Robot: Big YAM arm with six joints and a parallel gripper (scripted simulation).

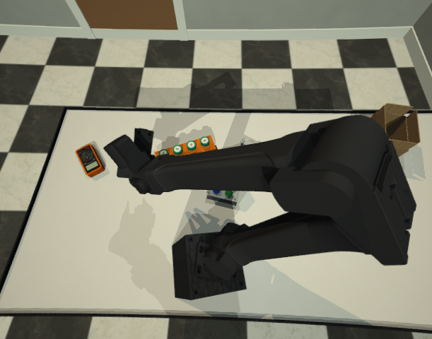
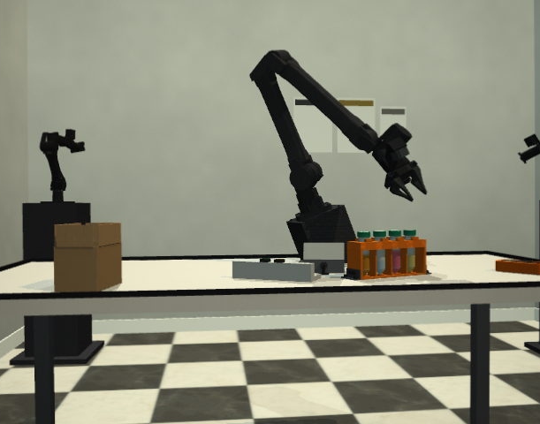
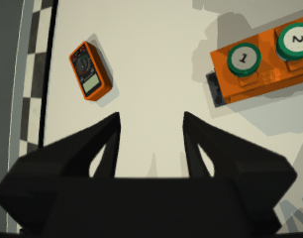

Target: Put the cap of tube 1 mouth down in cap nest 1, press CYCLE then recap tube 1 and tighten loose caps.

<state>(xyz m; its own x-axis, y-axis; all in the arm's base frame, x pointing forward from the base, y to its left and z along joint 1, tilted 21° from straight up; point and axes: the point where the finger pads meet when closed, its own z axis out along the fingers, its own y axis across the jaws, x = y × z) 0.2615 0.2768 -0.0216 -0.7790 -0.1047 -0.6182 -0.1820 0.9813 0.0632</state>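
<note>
The cap lies 8 cm ahead of my hand, 5 cm to the right of it and 10 cm below it. Round my hand: key housing 1 cm behind, 27 cm to the right, 17 cm below; green key 4 cm behind, 29 cm to the right, 15 cm below; blue key 3 cm behind, 25 cm to the right, 15 cm below.
</note>
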